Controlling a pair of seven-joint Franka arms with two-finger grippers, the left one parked.
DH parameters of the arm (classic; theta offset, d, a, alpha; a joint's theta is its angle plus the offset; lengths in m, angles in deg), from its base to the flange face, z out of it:
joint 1: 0 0.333 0 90
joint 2: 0 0 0 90
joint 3: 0 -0.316 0.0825 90
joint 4: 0 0 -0.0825 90
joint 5: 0 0.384 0 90
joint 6: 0 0 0.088 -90
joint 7: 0 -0.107 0 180
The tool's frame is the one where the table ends.
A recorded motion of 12 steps. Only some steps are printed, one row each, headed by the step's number.
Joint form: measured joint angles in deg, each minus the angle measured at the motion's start. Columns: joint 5, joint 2, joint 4, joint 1, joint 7, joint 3, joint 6.
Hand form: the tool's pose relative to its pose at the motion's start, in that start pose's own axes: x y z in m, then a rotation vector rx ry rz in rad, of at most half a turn. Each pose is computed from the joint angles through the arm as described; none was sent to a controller.
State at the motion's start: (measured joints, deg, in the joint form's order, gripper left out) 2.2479 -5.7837 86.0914 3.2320 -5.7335 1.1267 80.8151
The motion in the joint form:
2: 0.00 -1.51 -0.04 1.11 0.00 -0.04 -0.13
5: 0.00 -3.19 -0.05 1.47 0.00 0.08 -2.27
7: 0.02 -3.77 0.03 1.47 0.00 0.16 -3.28
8: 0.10 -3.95 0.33 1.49 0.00 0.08 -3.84
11: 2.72 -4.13 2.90 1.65 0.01 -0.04 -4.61
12: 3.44 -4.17 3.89 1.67 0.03 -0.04 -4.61
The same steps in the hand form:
2: 0.0077 -0.0119 0.0138 -0.0072 -0.0281 -0.0186
5: 0.0130 -0.0145 0.0321 -0.0162 -0.0941 -0.0213
7: 0.0144 -0.0137 0.0393 -0.0191 -0.1230 -0.0194
8: 0.0141 -0.0146 0.0440 -0.0199 -0.1413 -0.0209
11: 0.0118 -0.0218 0.0666 0.0176 -0.2075 -0.0301
12: 0.0113 -0.0232 0.0746 0.0281 -0.2267 -0.0312

